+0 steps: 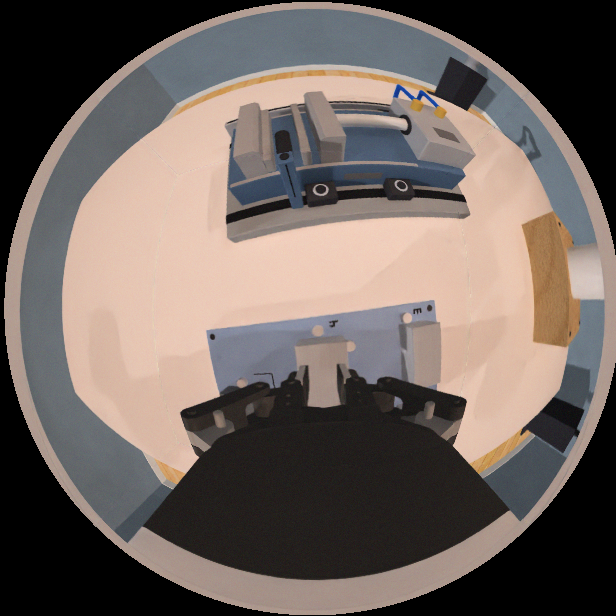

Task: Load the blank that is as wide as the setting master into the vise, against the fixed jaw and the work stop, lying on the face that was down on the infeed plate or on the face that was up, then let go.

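My gripper [324, 380] hangs low over the blue-grey infeed plate [252, 344] at the near side. Its fingers stand close together with nothing gripped between them. A pale grey blank [321, 350] lies on the plate just under and beyond the fingertips, which cover its near sides. A second, narrower pale blank [423, 350] stands on the plate's right end. The blue vise [356, 169] sits at the far side on a grey base. Its fixed jaw [251, 137] is on the left and its moving jaw [324, 123] is to the right. A blue stop arm [288, 181] with a dark tip rises between them. The jaw gap looks empty.
A wooden board [548, 281] with a white cylinder [586, 270] behind it lies at the right table edge. Dark boxes stand off the table at the far right [459, 80] and the near right [554, 425]. The vise's grey actuator block [439, 135] carries blue hoses.
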